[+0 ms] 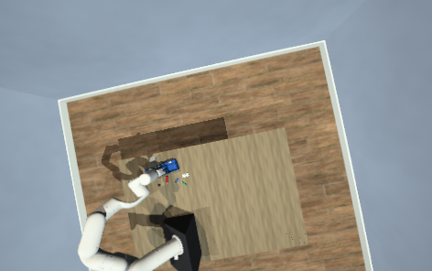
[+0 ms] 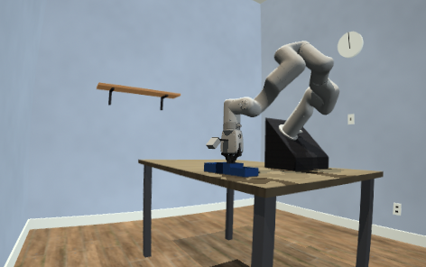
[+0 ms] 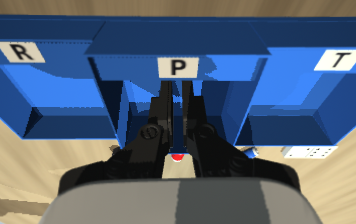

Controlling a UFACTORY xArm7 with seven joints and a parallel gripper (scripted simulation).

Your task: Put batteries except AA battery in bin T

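My hand is 10 mm short of the blue bin and 10 mm above it. The rest, counted from my hand: black round thing: 110 mm behind, 50 mm to the left, 30 mm below; red battery: 80 mm behind, 30 mm below, 20 mm to the right; small blue battery: 100 mm to the right, 100 mm behind, 30 mm below.
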